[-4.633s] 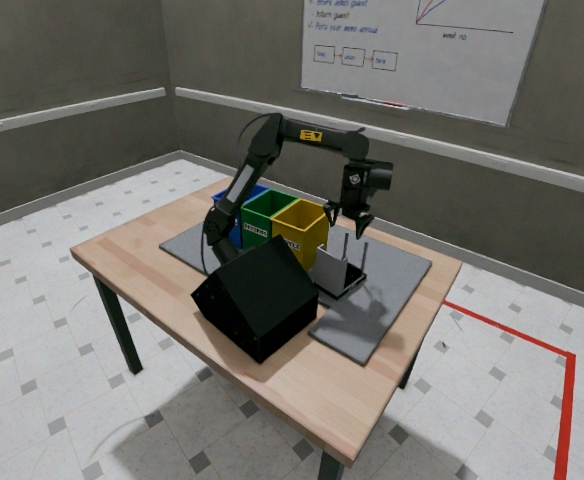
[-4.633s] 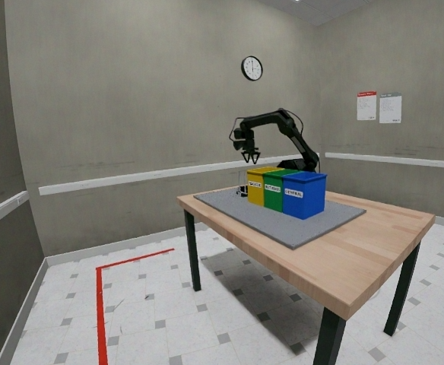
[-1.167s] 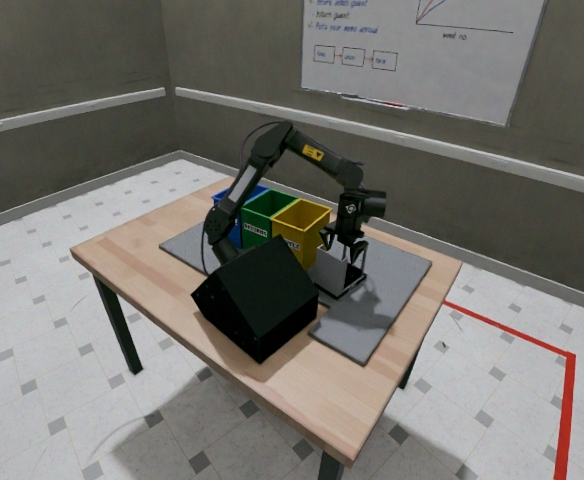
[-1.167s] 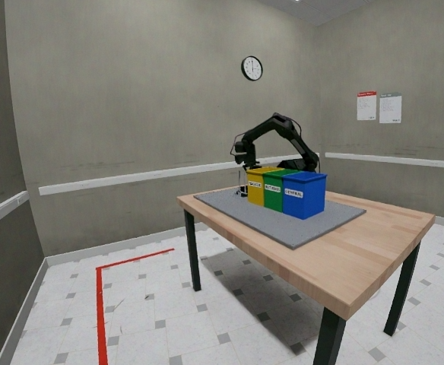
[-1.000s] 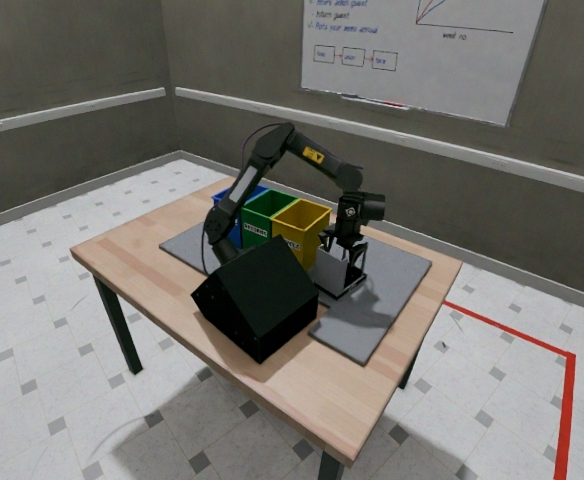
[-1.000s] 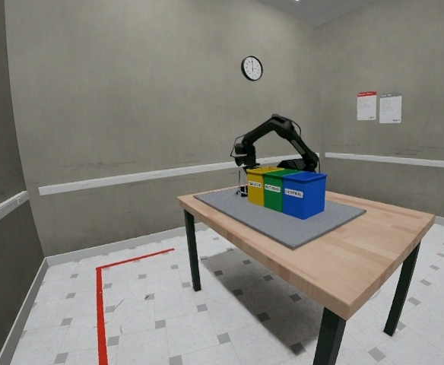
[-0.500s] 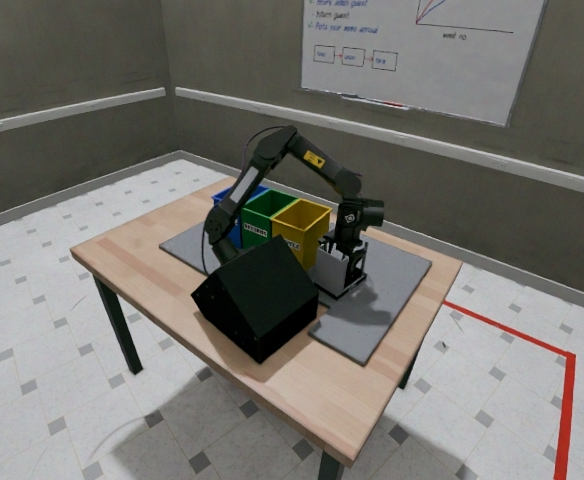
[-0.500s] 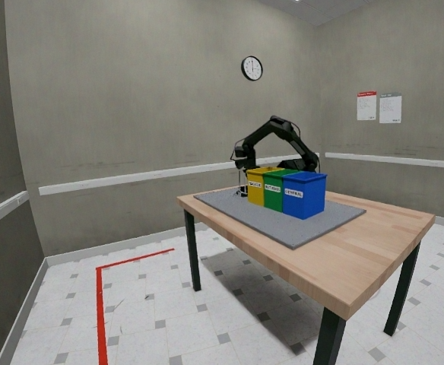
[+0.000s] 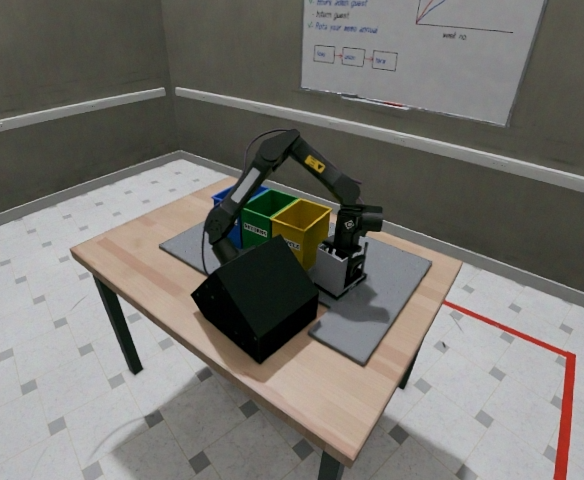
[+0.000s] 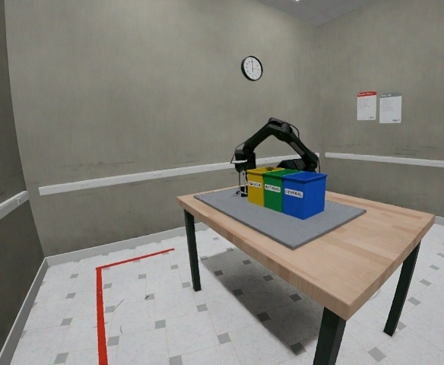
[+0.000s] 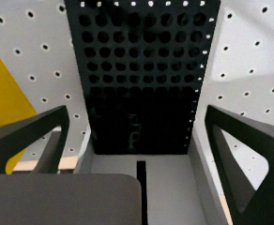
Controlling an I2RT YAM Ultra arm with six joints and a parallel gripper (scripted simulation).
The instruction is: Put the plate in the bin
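The black 96-well plate is 30 mm below my hand and 10 mm ahead of it. From my hand the other things lie so: green returns bin 310 mm to the left, 20 mm above; blue bin 440 mm to the left, 20 mm behind, 20 mm above; yellow bin 180 mm to the left, 20 mm ahead, 20 mm above.
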